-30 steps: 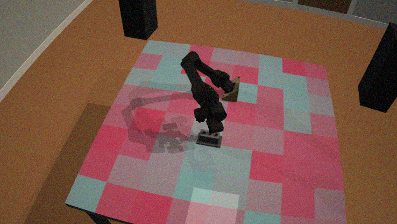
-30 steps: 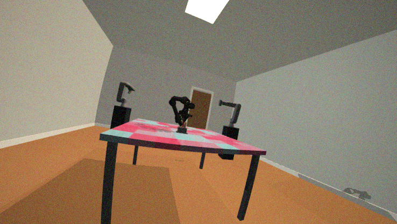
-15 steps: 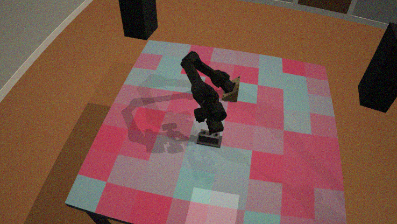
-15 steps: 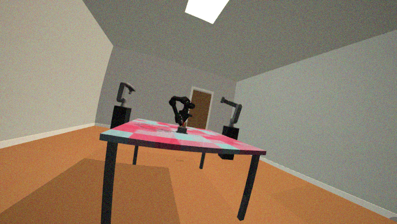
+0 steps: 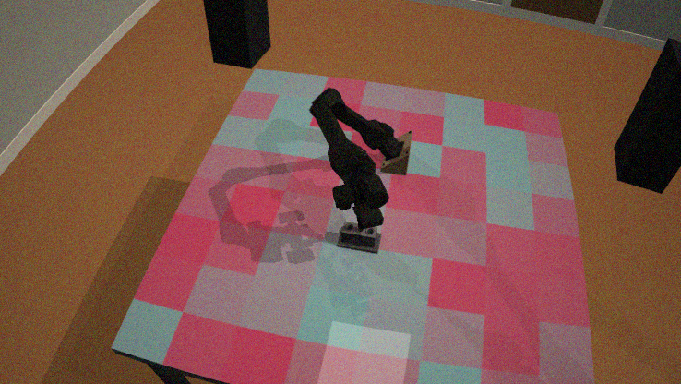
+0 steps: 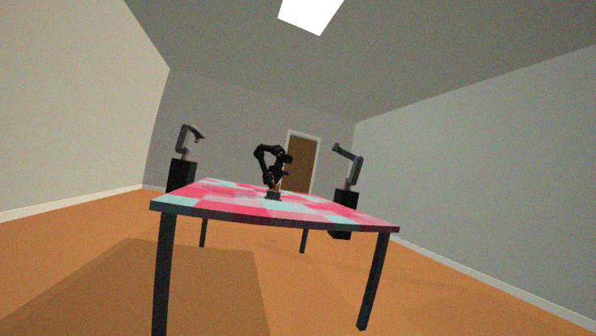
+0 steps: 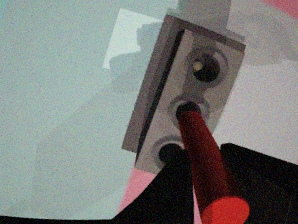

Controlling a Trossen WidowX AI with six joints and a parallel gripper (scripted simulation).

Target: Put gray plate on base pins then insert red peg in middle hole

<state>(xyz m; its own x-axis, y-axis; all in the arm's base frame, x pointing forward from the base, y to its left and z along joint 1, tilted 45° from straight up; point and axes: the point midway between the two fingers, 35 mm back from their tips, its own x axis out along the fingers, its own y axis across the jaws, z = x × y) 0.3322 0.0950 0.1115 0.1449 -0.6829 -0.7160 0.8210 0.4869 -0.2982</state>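
Right now my gripper tip is 7 cm above the gray plate. From my gripper tip the other things lie so: red peg (right at my gripper tip); then dark base (11 cm below).
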